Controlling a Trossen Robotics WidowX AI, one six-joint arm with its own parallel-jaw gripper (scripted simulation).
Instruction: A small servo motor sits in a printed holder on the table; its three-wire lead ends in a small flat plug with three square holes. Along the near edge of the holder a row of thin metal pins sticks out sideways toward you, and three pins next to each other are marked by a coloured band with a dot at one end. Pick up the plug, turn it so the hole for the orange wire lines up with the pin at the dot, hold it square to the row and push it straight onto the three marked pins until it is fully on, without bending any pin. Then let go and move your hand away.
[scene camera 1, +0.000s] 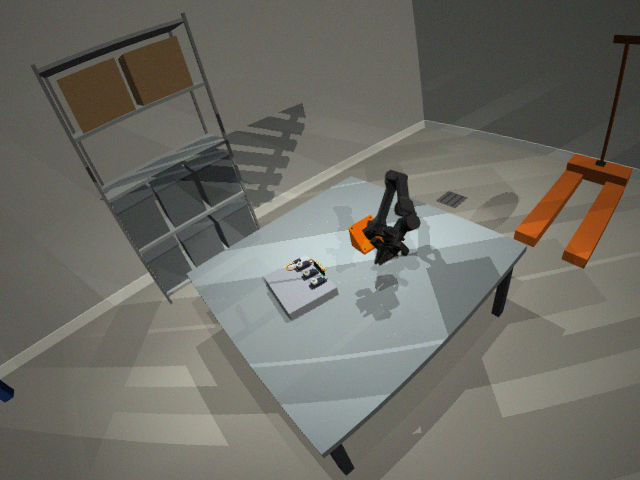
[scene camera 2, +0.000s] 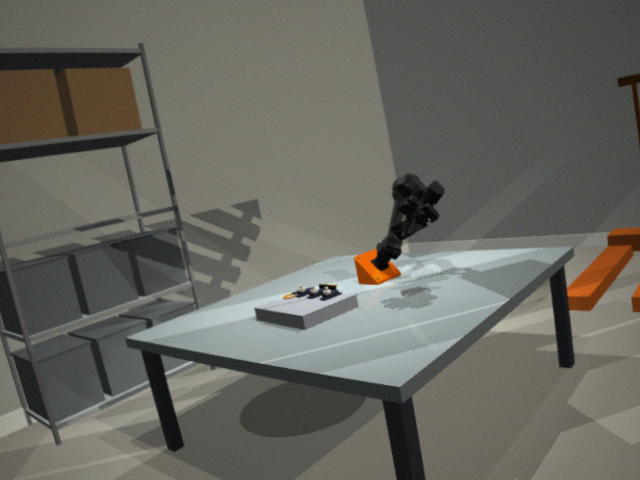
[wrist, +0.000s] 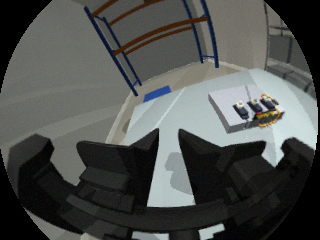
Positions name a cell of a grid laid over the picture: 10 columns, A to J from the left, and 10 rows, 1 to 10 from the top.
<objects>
The gripper (scene camera 1: F6) is 127 cm from the lens. A grey printed holder (scene camera 1: E7) is 149 cm from the lens.
</objects>
